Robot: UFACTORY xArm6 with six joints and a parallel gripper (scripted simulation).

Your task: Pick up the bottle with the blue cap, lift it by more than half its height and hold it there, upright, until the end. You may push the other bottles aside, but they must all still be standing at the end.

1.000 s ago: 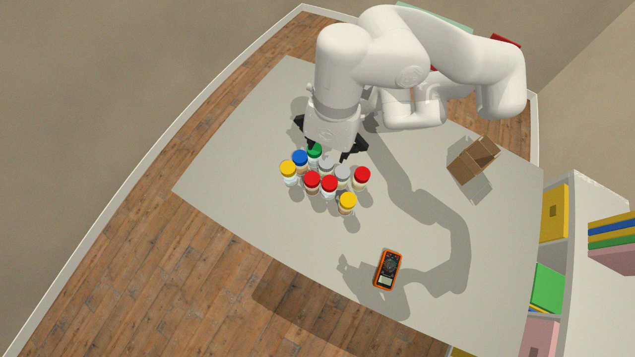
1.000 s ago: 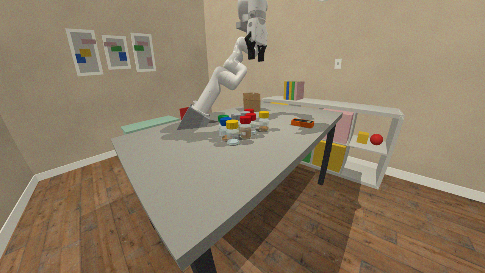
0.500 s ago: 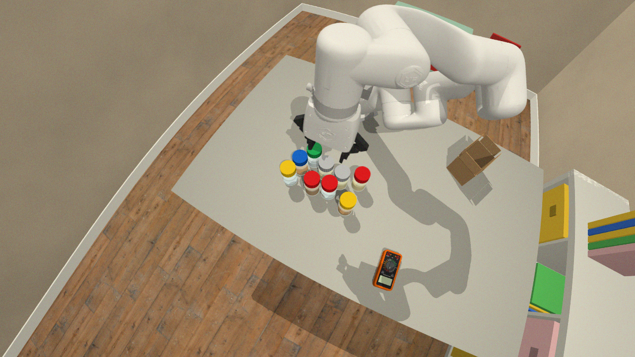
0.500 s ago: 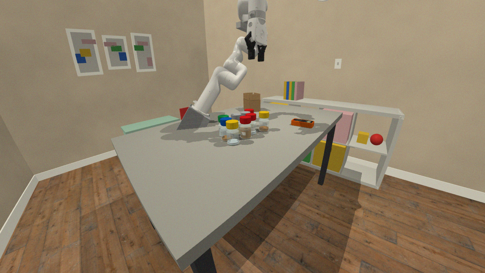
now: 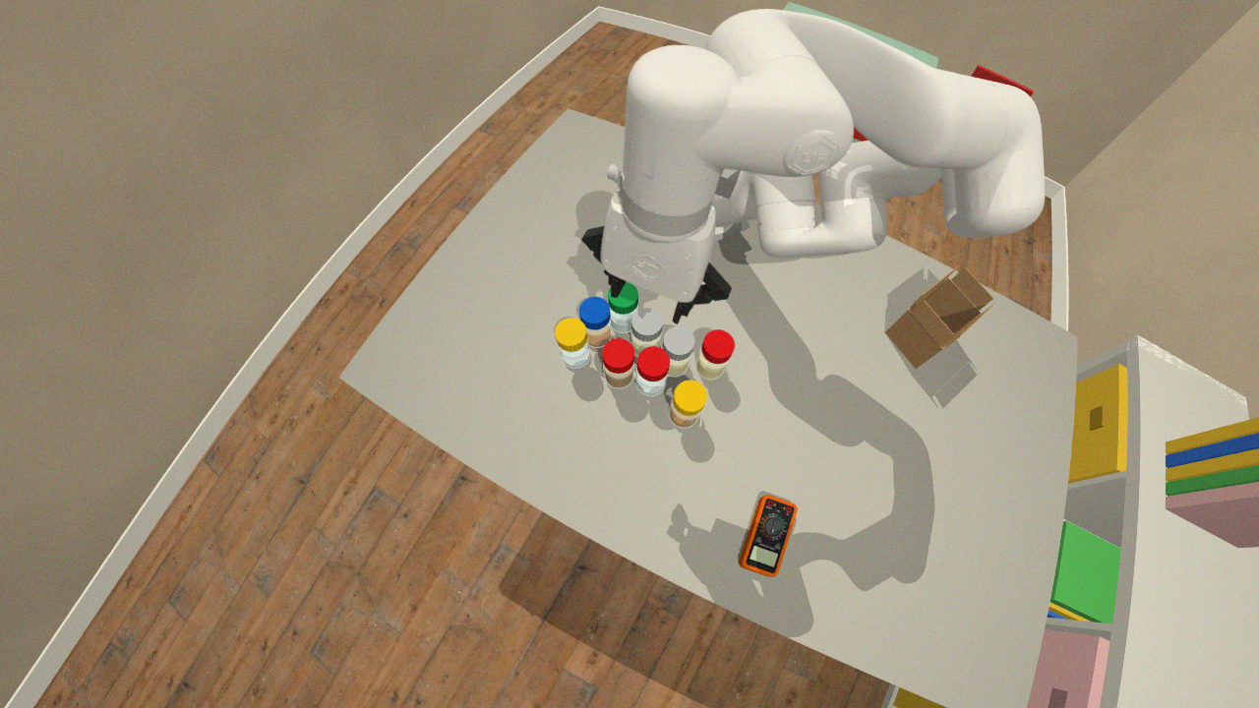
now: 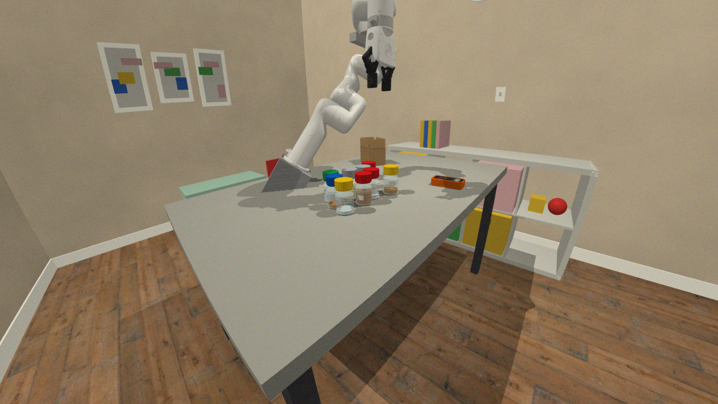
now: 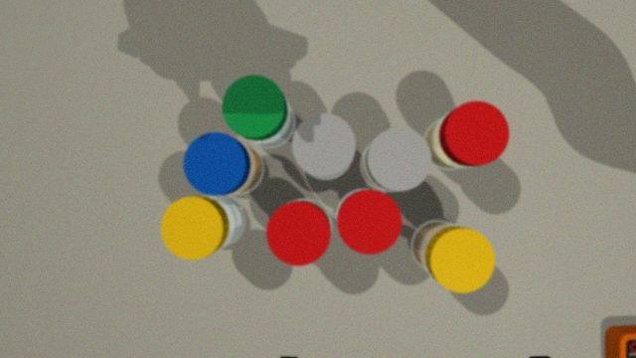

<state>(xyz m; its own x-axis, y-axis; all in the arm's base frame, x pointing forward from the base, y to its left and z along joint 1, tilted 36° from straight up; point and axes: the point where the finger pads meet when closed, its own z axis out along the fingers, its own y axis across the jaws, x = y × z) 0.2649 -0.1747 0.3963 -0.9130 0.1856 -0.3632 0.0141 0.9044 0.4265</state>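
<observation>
My gripper is now 320 mm above the blue-capped bottle, 130 mm to the left of it and 90 mm past it. The rest, counted from my hand: orange multimeter 360 mm below, 300 mm to the left, 140 mm ahead; grey-capped bottle 320 mm below, 100 mm behind, 40 mm to the right.
</observation>
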